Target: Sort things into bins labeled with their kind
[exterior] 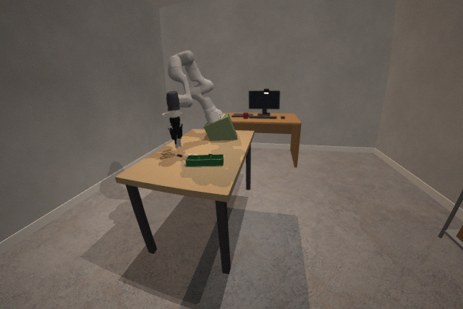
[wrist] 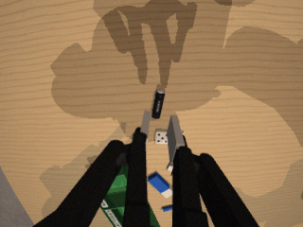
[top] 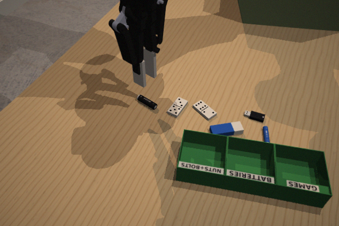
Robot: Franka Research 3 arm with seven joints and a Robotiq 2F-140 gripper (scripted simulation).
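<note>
My gripper is now 100 mm above the black battery. From my hand the other things lie so: blue battery (60 mm behind, 260 mm to the left, 100 mm below); black USB stick (100 mm behind, 210 mm to the left, 110 mm below); eraser (30 mm behind, 190 mm to the left, 100 mm below).
</note>
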